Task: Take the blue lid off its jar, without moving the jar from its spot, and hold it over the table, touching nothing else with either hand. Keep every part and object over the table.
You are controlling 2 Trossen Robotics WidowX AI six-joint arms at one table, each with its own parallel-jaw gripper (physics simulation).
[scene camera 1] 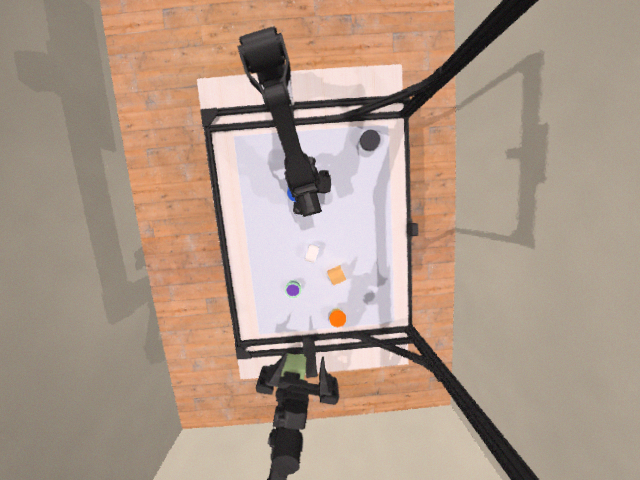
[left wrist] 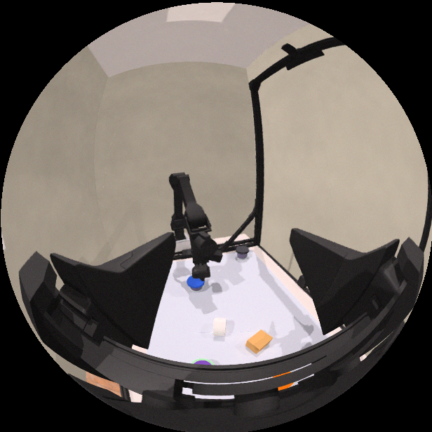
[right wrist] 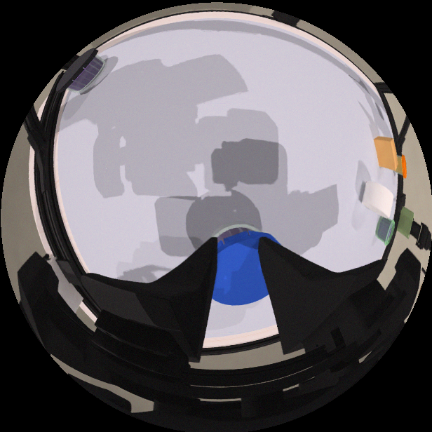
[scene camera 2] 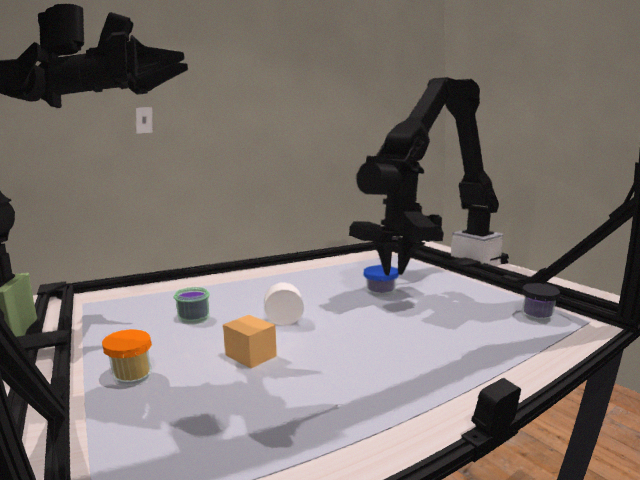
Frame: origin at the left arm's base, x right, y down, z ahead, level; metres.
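Seen in the pictures: left gripper, fingertip midpoint: [scene camera 1: 305, 354] [scene camera 2: 186, 61]; right gripper, fingertip midpoint: [scene camera 2: 393, 274]; right arm's base, origin of the base link: [scene camera 1: 275, 84] [scene camera 2: 478, 233].
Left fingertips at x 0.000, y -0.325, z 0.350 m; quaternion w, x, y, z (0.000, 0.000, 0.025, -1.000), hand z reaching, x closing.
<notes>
Offsets run from my left fingertips to a thing's top centre. "pt": to the spot under its first point.
The blue lid @(dx -0.117, dy +0.379, dz +0.363 m) [scene camera 2: 380, 272] sits on its small jar @(dx -0.117, dy +0.380, dz +0.363 m) [scene camera 2: 381, 285] at the far middle of the mat; it also shows in scene camera 1 [scene camera 1: 290, 194] and in the left wrist view [left wrist: 195, 282]. My right gripper [scene camera 2: 394, 266] points straight down just above the lid, its tips at the lid's right part. Its fingers are drawn close together, and the gap is narrower than the lid. In the right wrist view the lid [right wrist: 238, 273] shows through that gap [right wrist: 235, 243], with nothing between the fingers. My left gripper [scene camera 1: 304, 367] is open and empty, high up beyond the table's near end.
An orange-lidded jar @(pt dx +0.168, dy +0.377, dz -0.083 m) [scene camera 2: 127, 354], a green jar with purple contents @(dx -0.061, dy +0.377, dz -0.009 m) [scene camera 2: 191, 304], a white cylinder on its side @(pt dx +0.000, dy +0.387, dz +0.146 m) [scene camera 2: 284, 303] and a tan cube @(dx +0.096, dy +0.377, dz +0.079 m) [scene camera 2: 250, 340] stand on the near half. A dark-lidded jar @(pt dx +0.128, dy +0.384, dz +0.570 m) [scene camera 2: 539, 300] stands at the far right. A black frame rims the table.
</notes>
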